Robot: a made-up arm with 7 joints. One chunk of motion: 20 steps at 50 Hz.
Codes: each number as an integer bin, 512 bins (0 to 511) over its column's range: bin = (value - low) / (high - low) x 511, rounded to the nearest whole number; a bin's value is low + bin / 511 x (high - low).
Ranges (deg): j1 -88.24..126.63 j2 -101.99..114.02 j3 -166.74..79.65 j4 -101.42..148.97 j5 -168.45..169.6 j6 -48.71..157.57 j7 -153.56..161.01
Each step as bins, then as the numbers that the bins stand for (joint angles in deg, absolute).
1 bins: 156 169 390 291 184 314 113
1 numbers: -22.64 -30.55 21.31 41.17 -46.73 78.05 -84.00
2 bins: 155 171 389 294 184 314 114
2 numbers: -23.06 -29.70 20.82 42.64 -46.73 78.05 -83.38
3 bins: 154 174 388 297 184 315 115
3 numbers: -23.48 -28.44 20.34 44.11 -46.73 78.45 -82.77
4 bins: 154 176 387 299 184 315 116
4 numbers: -23.48 -27.59 19.86 45.09 -46.73 78.45 -82.15
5 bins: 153 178 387 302 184 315 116
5 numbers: -23.91 -26.75 19.86 46.56 -46.73 78.45 -82.15
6 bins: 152 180 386 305 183 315 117
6 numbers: -24.33 -25.90 19.38 48.03 -47.39 78.45 -81.54
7 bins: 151 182 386 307 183 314 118
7 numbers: -24.75 -25.05 19.38 49.01 -47.39 78.05 -80.92
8 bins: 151 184 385 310 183 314 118
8 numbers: -24.75 -24.21 18.90 50.48 -47.39 78.05 -80.92
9 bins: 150 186 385 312 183 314 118
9 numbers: -25.17 -23.36 18.90 51.46 -47.39 78.05 -80.92
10 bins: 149 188 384 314 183 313 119
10 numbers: -25.59 -22.52 18.41 52.44 -47.39 77.64 -80.30
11 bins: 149 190 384 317 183 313 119
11 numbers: -25.59 -21.67 18.41 53.91 -47.39 77.64 -80.30
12 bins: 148 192 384 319 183 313 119
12 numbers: -26.01 -20.83 18.41 54.89 -47.39 77.64 -80.30
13 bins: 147 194 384 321 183 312 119
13 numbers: -26.43 -19.98 18.41 55.87 -47.39 77.24 -80.30
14 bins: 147 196 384 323 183 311 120
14 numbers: -26.43 -19.14 18.41 56.85 -47.39 76.83 -79.69
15 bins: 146 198 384 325 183 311 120
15 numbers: -26.85 -18.29 18.41 57.83 -47.39 76.83 -79.69
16 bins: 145 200 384 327 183 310 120
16 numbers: -27.27 -17.45 18.41 58.81 -47.39 76.43 -79.69
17 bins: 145 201 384 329 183 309 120
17 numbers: -27.27 -17.02 18.41 59.79 -47.39 76.03 -79.69
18 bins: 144 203 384 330 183 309 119
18 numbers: -27.69 -16.18 18.41 60.28 -47.39 76.03 -80.30
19 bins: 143 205 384 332 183 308 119
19 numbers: -28.11 -15.33 18.41 61.26 -47.39 75.62 -80.30
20 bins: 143 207 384 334 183 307 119
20 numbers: -28.11 -14.49 18.41 62.24 -47.39 75.22 -80.30
